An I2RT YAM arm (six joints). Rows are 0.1 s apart.
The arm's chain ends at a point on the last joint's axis. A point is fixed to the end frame.
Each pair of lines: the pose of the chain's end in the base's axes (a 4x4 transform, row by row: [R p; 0 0 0 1], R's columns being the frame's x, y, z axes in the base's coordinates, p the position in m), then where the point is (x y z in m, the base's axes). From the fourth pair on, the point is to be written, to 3 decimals.
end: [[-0.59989, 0.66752, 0.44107, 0.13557], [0.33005, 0.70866, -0.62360, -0.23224], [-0.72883, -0.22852, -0.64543, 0.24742], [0, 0, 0, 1]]
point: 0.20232 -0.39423 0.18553
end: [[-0.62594, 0.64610, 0.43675, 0.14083], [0.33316, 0.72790, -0.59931, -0.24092], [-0.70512, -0.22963, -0.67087, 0.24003], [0, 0, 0, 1]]
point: 0.20930 -0.40000 0.17272
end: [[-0.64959, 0.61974, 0.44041, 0.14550], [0.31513, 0.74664, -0.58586, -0.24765], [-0.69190, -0.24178, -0.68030, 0.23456], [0, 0, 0, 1]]
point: 0.21722 -0.40462 0.16569
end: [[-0.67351, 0.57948, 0.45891, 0.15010], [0.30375, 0.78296, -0.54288, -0.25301], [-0.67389, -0.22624, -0.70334, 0.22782], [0, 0, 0, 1]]
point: 0.228 -0.404 0.153
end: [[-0.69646, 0.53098, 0.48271, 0.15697], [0.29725, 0.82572, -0.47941, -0.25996], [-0.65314, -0.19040, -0.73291, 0.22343], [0, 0, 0, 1]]
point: 0.243 -0.402 0.141
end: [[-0.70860, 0.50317, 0.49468, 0.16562], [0.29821, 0.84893, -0.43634, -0.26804], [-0.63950, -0.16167, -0.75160, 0.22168], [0, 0, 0, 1]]
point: 0.256 -0.404 0.134
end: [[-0.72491, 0.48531, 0.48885, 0.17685], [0.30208, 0.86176, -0.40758, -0.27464], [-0.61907, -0.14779, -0.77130, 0.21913], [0, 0, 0, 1]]
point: 0.268 -0.407 0.126
